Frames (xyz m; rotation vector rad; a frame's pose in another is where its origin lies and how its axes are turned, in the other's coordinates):
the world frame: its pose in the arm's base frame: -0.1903 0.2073 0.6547 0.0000 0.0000 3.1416
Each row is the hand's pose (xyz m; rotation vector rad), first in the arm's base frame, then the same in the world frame.
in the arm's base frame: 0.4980 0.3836 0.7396 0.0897 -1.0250 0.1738
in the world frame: -0.6883 -0.1763 0.0849 -1.4617 -0.1279 -2.5884
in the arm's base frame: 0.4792 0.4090 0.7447 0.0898 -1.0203 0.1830
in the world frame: -0.6695 -0.2017 0.0900 -1.4516 -0.1278 -2.5840
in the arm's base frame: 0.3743 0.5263 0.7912 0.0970 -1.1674 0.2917
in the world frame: -0.5646 -0.3190 0.1365 -1.5884 -0.1320 -2.3824
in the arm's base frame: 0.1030 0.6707 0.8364 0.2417 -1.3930 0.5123
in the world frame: -0.2933 -0.4634 0.1817 -1.7382 -0.3016 -2.0067
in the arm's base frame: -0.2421 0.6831 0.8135 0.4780 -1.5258 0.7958
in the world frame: 0.0518 -0.4758 0.1588 -1.7262 -0.5408 -1.6266
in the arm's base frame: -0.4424 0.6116 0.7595 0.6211 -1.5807 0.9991
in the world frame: 0.2521 -0.4043 0.1048 -1.6738 -0.6577 -1.3837
